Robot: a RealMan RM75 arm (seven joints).
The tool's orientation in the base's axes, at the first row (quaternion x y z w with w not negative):
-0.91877 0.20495 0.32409 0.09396
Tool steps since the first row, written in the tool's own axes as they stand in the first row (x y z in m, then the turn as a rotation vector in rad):
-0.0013 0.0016 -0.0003 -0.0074 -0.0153 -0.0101
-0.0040 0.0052 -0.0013 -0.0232 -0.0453 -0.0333
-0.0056 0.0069 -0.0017 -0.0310 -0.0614 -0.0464
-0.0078 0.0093 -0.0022 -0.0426 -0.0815 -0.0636
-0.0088 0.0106 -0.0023 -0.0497 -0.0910 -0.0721
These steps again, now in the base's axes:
-0.0015 -0.0011 0.0010 0.0071 0.0130 0.0131
-0.0044 -0.0038 0.0033 0.0220 0.0378 0.0422
-0.0060 -0.0049 0.0046 0.0308 0.0508 0.0579
-0.0083 -0.0066 0.0063 0.0410 0.0672 0.0794
-0.0096 -0.0074 0.0069 0.0449 0.0754 0.0908

